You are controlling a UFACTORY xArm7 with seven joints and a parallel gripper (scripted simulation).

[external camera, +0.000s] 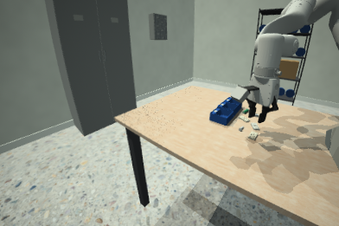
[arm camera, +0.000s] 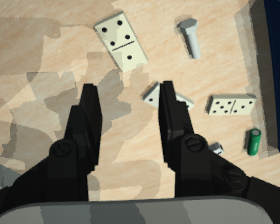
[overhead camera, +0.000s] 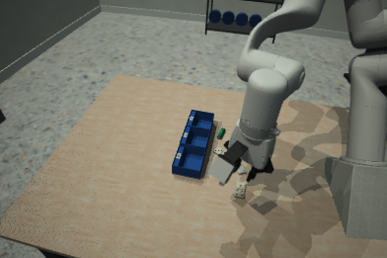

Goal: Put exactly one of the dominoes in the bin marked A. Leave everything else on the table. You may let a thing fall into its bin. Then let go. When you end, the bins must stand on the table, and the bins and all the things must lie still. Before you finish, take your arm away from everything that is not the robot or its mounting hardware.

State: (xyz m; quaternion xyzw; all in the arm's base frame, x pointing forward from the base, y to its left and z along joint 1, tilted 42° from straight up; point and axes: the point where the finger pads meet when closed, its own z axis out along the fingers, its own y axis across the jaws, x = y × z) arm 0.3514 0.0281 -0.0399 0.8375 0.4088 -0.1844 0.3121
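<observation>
Right now the white domino is 10 mm to the left of my hand and 90 mm below it. Round my hand: grey bolt: 50 mm ahead, 20 mm to the right, 90 mm below; blue bin: 130 mm ahead, 160 mm to the right, 70 mm below; green battery: 40 mm ahead, 220 mm to the right, 90 mm below.
</observation>
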